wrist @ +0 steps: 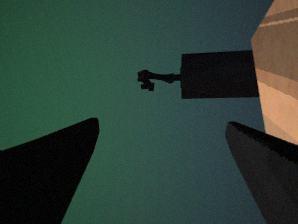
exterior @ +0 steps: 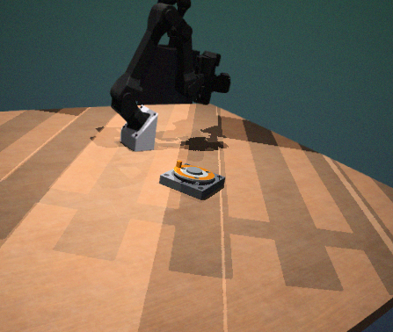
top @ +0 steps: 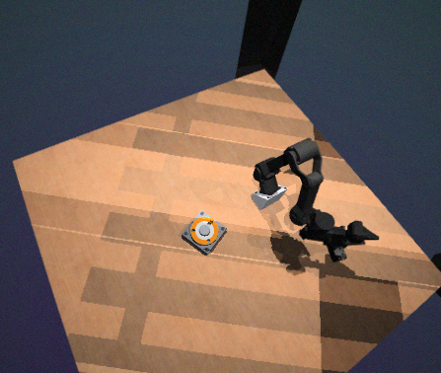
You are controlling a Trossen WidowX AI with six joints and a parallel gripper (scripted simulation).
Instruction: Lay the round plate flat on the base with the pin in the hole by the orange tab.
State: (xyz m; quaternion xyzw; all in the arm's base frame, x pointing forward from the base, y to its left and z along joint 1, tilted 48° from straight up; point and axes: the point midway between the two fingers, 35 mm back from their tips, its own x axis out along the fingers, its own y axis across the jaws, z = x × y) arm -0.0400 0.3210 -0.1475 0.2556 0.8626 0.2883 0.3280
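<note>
Right now my gripper tip is 380 mm to the left of the dark grey square base, 380 mm short of it and 190 mm above it.
</note>
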